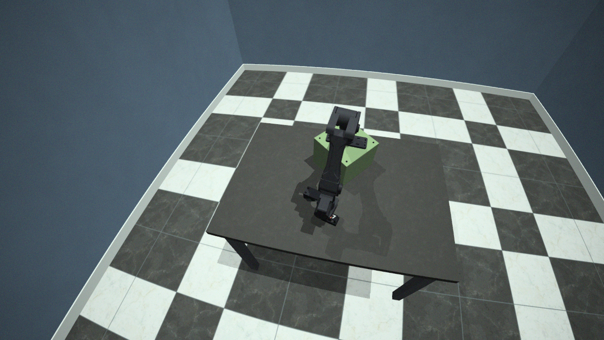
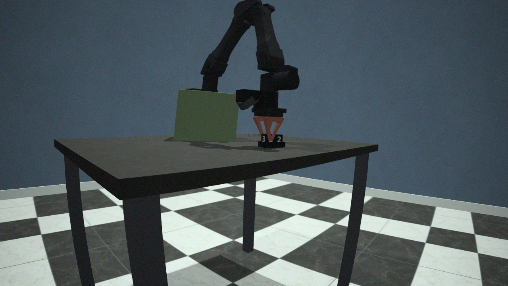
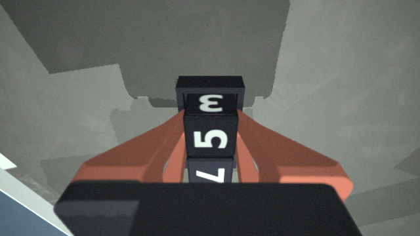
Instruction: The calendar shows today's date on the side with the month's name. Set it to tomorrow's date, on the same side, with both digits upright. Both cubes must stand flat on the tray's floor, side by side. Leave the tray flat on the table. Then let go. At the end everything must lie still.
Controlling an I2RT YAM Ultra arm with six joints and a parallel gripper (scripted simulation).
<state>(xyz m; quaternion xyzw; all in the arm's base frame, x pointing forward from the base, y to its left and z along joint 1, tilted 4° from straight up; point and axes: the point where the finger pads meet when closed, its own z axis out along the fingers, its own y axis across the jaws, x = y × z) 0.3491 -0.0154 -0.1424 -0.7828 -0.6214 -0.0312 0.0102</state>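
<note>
The calendar cube lies right at my hand. From my hand the other things lie so: black tray: 20 mm to the left, 20 mm below.
</note>
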